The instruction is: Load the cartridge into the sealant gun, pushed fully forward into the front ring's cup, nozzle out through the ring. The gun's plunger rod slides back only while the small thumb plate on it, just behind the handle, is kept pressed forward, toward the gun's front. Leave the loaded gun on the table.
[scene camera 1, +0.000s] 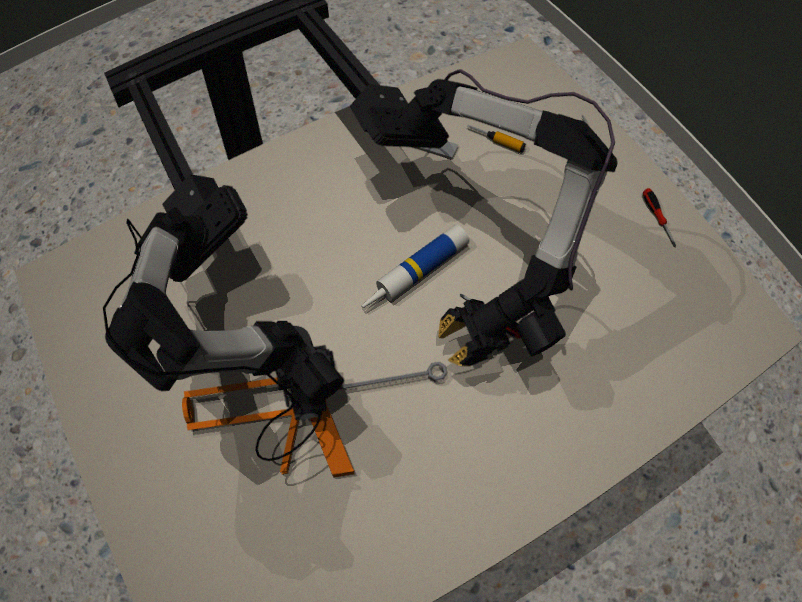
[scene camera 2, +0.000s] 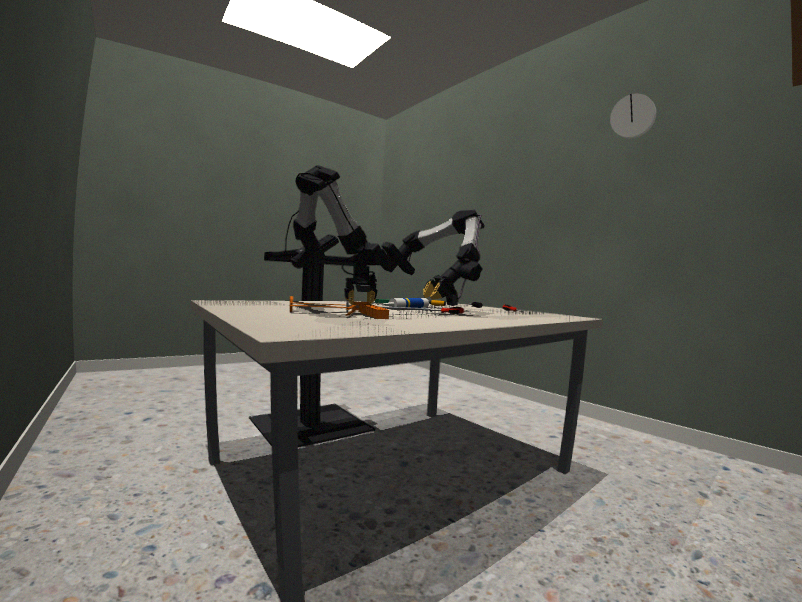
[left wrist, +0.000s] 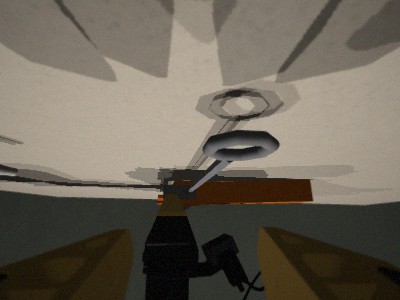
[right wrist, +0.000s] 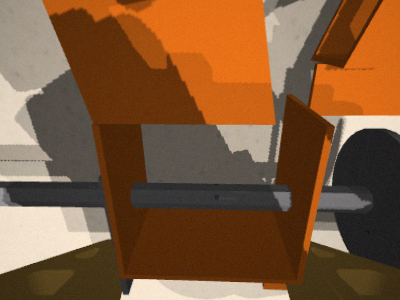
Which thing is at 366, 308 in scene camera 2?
An orange sealant gun.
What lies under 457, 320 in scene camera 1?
My left gripper.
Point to a cartridge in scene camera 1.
413, 269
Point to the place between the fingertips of my left gripper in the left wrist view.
195, 239
